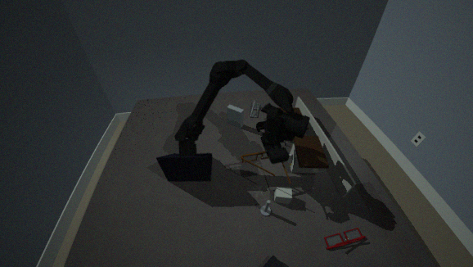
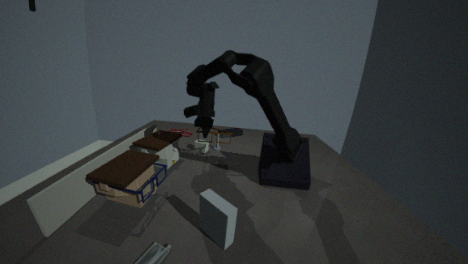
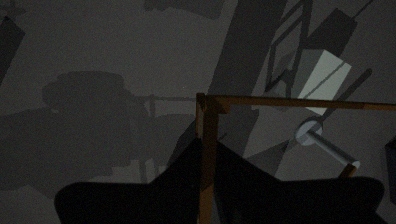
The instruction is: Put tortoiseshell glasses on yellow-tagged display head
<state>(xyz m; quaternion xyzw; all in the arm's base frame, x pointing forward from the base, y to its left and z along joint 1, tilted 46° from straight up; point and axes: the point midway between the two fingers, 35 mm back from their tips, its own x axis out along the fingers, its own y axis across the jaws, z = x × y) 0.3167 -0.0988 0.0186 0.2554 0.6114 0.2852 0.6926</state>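
The white peg stand lies 170 mm to the right of my gripper tip, 100 mm below it and 40 mm behind it. The rest, counted from my gripper tip: white head 160 mm ahead, 70 mm below, 20 mm to the left; tan head 240 mm to the left, 160 mm ahead, 70 mm below; small white cube 130 mm to the right, 100 mm below, 40 mm ahead.
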